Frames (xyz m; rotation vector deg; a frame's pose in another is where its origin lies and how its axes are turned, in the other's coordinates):
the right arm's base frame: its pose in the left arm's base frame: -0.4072 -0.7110 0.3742 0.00 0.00 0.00
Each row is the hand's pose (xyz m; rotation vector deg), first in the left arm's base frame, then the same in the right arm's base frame.
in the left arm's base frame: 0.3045 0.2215 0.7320 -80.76 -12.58 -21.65
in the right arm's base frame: 0.7117 0.9325 0.3578 -80.76 -12.58 -21.65
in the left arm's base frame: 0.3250 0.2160 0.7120 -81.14 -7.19 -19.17
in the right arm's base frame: 0.7322 0.9270 0.3378 -81.14 -7.19 -19.17
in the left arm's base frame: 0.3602 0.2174 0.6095 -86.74 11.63 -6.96
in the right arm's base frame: 0.7674 0.9284 0.2353 -86.74 11.63 -6.96
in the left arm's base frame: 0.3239 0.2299 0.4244 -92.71 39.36 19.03
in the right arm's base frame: 0.7311 0.9409 0.0502 -92.71 39.36 19.03
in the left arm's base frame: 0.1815 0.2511 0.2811 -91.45 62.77 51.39
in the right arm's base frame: 0.5887 0.9621 -0.0931 -91.45 62.77 51.39
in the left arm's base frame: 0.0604 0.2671 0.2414 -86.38 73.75 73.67
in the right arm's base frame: 0.4676 0.9781 -0.1328 -86.38 73.75 73.67
